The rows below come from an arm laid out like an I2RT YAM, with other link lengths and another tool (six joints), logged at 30 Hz.
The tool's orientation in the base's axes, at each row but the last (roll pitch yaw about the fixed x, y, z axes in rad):
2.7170, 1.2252, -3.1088
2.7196, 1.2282, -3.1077
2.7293, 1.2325, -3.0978
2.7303, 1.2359, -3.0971
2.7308, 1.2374, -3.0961
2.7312, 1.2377, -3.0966
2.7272, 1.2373, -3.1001
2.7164, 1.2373, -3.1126
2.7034, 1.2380, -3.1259
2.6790, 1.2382, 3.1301
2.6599, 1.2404, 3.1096
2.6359, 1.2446, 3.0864
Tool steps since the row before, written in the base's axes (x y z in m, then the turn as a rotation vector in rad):
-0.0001, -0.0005, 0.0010, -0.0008, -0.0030, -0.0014
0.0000, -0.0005, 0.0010, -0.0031, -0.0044, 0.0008
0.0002, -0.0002, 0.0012, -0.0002, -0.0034, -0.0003
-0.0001, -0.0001, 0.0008, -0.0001, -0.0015, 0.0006
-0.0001, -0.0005, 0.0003, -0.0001, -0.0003, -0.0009
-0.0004, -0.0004, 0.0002, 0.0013, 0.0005, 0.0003
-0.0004, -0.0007, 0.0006, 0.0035, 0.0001, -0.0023
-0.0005, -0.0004, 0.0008, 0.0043, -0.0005, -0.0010
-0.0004, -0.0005, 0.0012, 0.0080, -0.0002, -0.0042
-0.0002, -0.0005, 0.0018, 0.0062, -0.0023, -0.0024
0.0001, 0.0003, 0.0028, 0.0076, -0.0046, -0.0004
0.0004, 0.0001, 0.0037, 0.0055, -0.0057, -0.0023
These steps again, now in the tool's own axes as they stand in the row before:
-0.0009, -0.0003, -0.0006, 0.0016, -0.0026, -0.0016
-0.0009, -0.0003, -0.0005, 0.0003, -0.0026, -0.0048
-0.0012, -0.0001, -0.0003, 0.0004, -0.0030, -0.0016
-0.0007, 0.0001, -0.0004, -0.0005, -0.0012, -0.0009
-0.0002, -0.0004, -0.0004, 0.0009, -0.0003, 0.0001
-0.0001, -0.0002, -0.0006, -0.0007, -0.0001, 0.0012
-0.0004, -0.0004, -0.0008, 0.0010, -0.0017, 0.0037
-0.0006, 0.0000, -0.0008, -0.0005, -0.0024, 0.0037
-0.0010, -0.0001, -0.0009, 0.0014, -0.0041, 0.0079
-0.0016, -0.0001, -0.0009, 0.0002, -0.0050, 0.0050
-0.0027, 0.0006, -0.0006, -0.0021, -0.0073, 0.0046
-0.0036, 0.0005, -0.0007, 0.0003, -0.0077, 0.0028

